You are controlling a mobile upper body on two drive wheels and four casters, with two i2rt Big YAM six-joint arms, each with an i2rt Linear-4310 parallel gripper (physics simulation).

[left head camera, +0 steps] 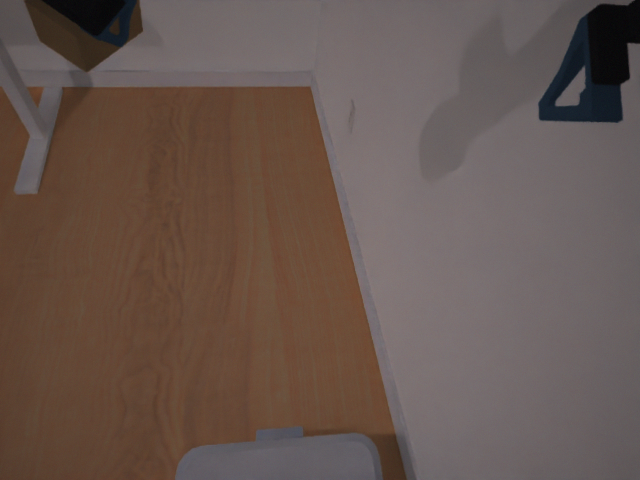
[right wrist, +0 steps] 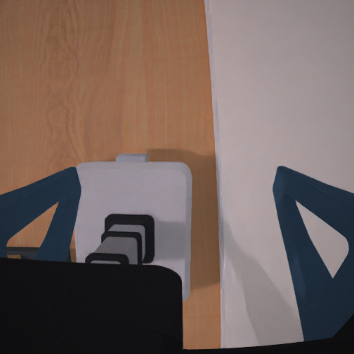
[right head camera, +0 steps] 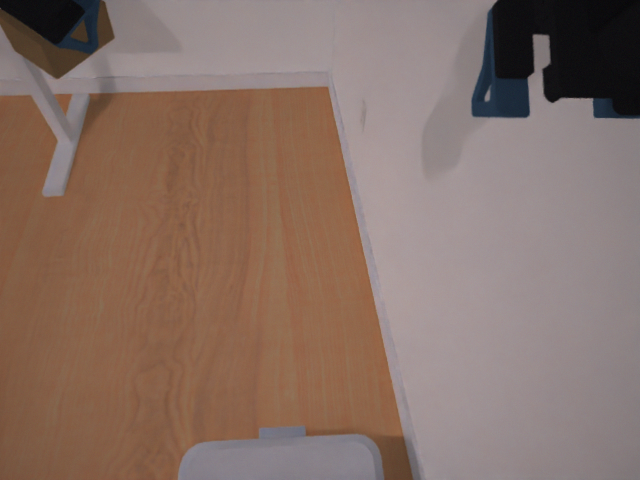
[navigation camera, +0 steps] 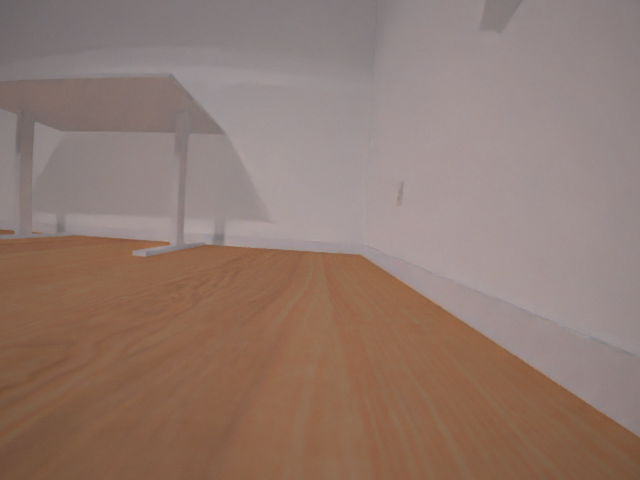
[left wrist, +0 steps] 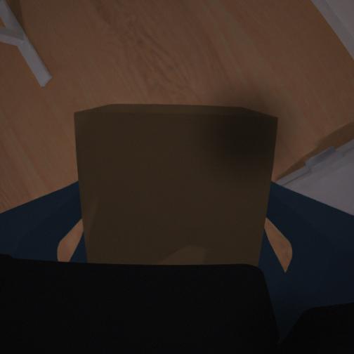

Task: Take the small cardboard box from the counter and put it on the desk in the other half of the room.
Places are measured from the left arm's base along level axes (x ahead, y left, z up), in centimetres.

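Where they show: left gripper, between the fingertips: (left head camera: pixel 99 26) (right head camera: pixel 72 34); right gripper, between the fingertips: (left head camera: pixel 595 113) (right head camera: pixel 534 108).
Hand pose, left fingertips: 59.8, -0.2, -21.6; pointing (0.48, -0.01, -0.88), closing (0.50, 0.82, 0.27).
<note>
After its pixels a point has its place, as x, y, z.
The small brown cardboard box (left head camera: pixel 85 52) {53.6, -0.1, -21.0} (right head camera: pixel 57 60) {54.1, -0.3, -21.3} (left wrist: pixel 175 165) is held in the air by my left gripper (left wrist: pixel 174 178), which is shut on it with one blue finger at each side. My right gripper (right head camera: pixel 559 109) {35.3, -44.4, -13.0} (right wrist: pixel 176 177) is open and empty, in front of the wall at the right. The white desk (navigation camera: pixel 118 103) {160.4, 118.6, -48.5} stands against the far wall at the left of the navigation view, seen from below its top. One foot of the desk shows in both head views (left head camera: pixel 29 162) (right head camera: pixel 59 165) and in the left wrist view (left wrist: pixel 35 62). The counter does not show.
A pale wall (left head camera: pixel 491 284) {46.3, -61.9, -61.2} (right head camera: pixel 516 284) {41.5, -62.2, -52.1} (right wrist: pixel 290 100) (navigation camera: pixel 491 155) {86.2, -59.2, -99.3} with a skirting board runs along the right side and meets the far wall in a corner. My light grey base (left head camera: pixel 279 462) {26.4, -22.0, -114.9} (right head camera: pixel 281 462) {26.0, -22.4, -115.0} (right wrist: pixel 135 190) is close to it. The floor (navigation camera: pixel 258 361) {65.8, -11.9, -141.0} is wood.
</note>
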